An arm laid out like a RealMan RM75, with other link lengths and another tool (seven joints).
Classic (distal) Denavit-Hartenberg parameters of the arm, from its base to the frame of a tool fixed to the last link. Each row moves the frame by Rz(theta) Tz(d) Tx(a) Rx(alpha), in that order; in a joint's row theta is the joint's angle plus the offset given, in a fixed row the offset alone. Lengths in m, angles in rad.
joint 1: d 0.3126; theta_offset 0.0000; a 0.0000; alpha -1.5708
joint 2: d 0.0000; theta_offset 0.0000; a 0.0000; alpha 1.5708
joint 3: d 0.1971; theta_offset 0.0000; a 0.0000; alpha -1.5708
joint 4: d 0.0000; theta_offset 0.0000; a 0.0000; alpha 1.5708
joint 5: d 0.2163; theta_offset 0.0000; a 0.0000; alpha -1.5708
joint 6: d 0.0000; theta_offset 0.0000; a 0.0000; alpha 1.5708
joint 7: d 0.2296; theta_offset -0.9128; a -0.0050; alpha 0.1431
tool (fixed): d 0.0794; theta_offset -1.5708; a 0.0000; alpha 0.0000
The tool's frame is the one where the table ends.
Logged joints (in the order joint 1, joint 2, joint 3, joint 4, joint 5, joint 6, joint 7), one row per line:
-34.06 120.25 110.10 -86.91 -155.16 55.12 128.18
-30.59 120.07 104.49 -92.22 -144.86 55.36 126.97
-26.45 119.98 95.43 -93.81 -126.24 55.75 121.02
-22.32 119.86 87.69 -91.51 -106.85 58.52 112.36
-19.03 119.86 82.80 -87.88 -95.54 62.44 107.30
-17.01 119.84 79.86 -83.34 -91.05 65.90 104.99
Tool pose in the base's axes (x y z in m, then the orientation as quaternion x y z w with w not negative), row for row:
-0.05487 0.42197 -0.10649 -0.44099 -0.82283 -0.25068 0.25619
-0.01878 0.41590 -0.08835 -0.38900 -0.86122 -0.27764 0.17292
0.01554 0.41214 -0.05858 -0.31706 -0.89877 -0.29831 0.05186
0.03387 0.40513 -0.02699 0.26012 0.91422 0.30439 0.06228
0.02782 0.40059 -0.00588 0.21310 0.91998 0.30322 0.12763
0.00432 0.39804 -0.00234 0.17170 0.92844 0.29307 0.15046
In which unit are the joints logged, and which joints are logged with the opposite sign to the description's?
The joints are logged in degrees. Opposite sign: joint 2, joint 4, joint 5, joint 7.
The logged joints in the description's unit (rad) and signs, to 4 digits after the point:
-0.5945 -2.0988 1.9216 1.5169 2.7081 0.9620 -2.2372
-0.5339 -2.0956 1.8237 1.6095 2.5283 0.9662 -2.2160
-0.4616 -2.0940 1.6656 1.6373 2.2033 0.9730 -2.1122
-0.3896 -2.0920 1.5305 1.5972 1.8649 1.0214 -1.9611
-0.3321 -2.0920 1.4451 1.5338 1.6675 1.0898 -1.8727
-0.2969 -2.0916 1.3938 1.4546 1.5891 1.1502 -1.8324

